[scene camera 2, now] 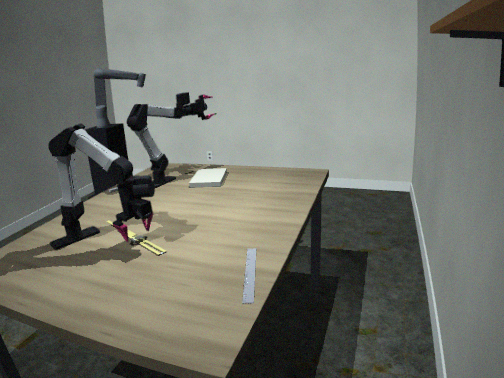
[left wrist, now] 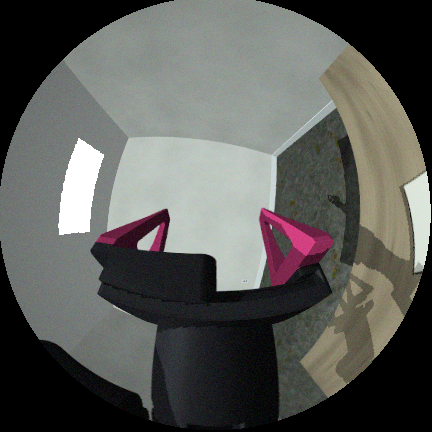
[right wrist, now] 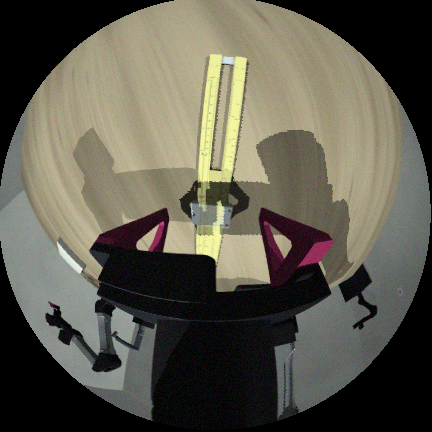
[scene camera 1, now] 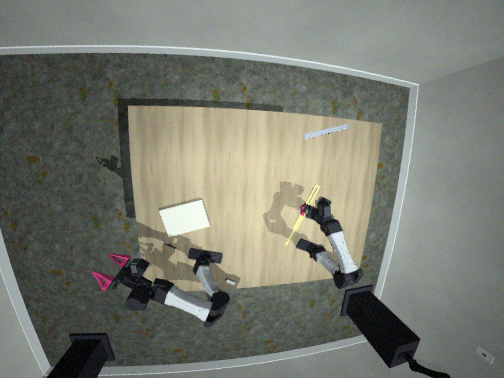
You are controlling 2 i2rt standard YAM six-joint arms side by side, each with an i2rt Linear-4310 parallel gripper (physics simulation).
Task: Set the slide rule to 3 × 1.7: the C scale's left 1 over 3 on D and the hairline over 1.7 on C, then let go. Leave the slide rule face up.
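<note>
The yellow slide rule [scene camera 1: 313, 195] [scene camera 2: 152, 247] [right wrist: 240, 110] lies on the table with printed scales showing upward. Its slide is drawn toward the near end in the right wrist view, leaving an open slot between the rails at the far end. The clear cursor [right wrist: 211, 215] sits across the rule near the slide's end. Scale numbers and the hairline are too small to read. My right gripper [scene camera 1: 303, 210] [scene camera 2: 137, 235] [right wrist: 213, 212] is open above the rule, its fingers on either side of the cursor and apart from it. My left gripper [scene camera 1: 102, 264] [scene camera 2: 214, 106] [left wrist: 213, 213] is open and empty, raised away from the rule.
A pale ruler [scene camera 1: 326, 132] [scene camera 2: 249, 275] lies toward the table's far edge in scene camera 1. A white box [scene camera 1: 185, 218] [scene camera 2: 208, 178] lies in front of the left arm. A small pale object [scene camera 1: 231, 281] is beside the left arm's base.
</note>
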